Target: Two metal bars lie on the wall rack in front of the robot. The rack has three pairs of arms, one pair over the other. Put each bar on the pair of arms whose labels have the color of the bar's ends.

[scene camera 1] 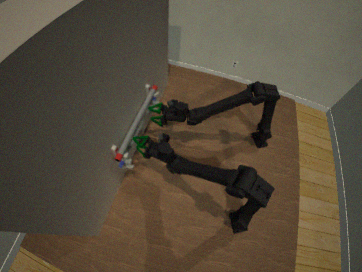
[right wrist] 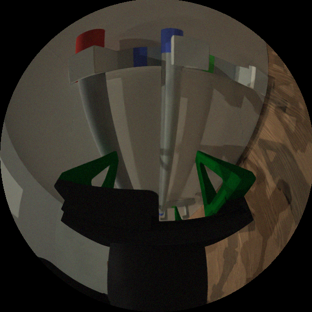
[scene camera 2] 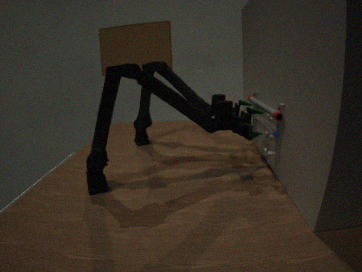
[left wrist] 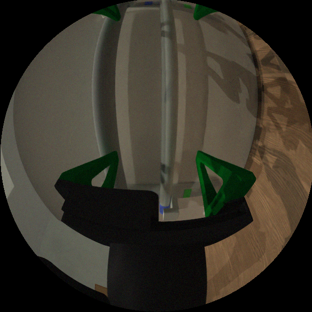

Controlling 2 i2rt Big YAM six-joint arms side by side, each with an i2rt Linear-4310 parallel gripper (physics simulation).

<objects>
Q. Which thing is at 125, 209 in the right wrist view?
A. My right gripper.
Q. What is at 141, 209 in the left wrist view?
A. My left gripper.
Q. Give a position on a grey wall panel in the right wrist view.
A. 217, 116
</objects>
